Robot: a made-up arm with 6 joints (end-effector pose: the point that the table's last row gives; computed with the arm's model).
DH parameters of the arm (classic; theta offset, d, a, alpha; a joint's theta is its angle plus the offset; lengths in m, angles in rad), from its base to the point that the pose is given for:
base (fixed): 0.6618 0 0.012 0
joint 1: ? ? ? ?
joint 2: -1.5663 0 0.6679 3.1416
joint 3: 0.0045 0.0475 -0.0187 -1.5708
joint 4: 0 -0.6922 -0.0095 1.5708
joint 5: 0 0.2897 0.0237 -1.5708
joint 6: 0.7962 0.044 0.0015 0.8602
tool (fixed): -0.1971 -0.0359 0 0
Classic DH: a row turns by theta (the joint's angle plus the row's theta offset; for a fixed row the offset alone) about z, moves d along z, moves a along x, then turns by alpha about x.
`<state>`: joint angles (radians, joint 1 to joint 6).
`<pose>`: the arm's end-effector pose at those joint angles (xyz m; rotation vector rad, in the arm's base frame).
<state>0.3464 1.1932 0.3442 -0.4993 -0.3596 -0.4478</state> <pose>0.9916 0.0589 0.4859 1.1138 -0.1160 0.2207</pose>
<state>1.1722 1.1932 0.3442 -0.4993 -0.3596 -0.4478</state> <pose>0.6374 0.7642 0.4859 1.1122 0.3552 0.9547</pose>
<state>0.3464 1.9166 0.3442 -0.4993 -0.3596 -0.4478</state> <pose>0.5425 -0.1032 -0.0673 0.8928 0.5049 -0.1489</pose>
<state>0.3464 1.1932 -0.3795 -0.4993 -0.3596 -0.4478</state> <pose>0.5372 -0.1051 0.4054 0.8927 0.5052 -0.1491</pose>
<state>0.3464 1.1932 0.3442 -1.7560 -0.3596 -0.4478</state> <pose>0.7954 0.2791 0.3893 1.7186 -0.4850 -0.8941</pose>
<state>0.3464 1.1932 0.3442 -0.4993 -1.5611 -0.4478</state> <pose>1.0087 0.0658 0.4631 1.1607 1.1112 -0.1050</pose>
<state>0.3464 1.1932 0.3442 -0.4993 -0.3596 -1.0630</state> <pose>1.0072 0.0565 0.4904 1.2386 -0.2865 -0.3941</pose>
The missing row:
joint 1: -0.6618 0.8402 -0.0285 -1.5708
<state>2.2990 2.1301 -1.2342 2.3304 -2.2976 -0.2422</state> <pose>0.0413 -0.2306 0.4704 1.7124 0.1136 0.0057</pose>
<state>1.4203 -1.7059 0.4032 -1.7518 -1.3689 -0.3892</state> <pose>-0.0988 -0.7949 1.5000 -1.1287 -0.0521 -1.7068</pose>
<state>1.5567 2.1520 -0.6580 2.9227 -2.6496 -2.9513</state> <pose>-0.2349 -0.1249 0.1507 0.4968 -0.7312 2.5383</pose>
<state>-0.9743 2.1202 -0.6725 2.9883 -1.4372 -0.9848</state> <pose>0.1119 0.2392 0.2366 0.2895 1.0540 1.4851</pose>
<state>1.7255 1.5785 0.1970 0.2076 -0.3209 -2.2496</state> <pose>0.1943 0.8989 0.1716 0.6901 0.2180 0.2739</pose>
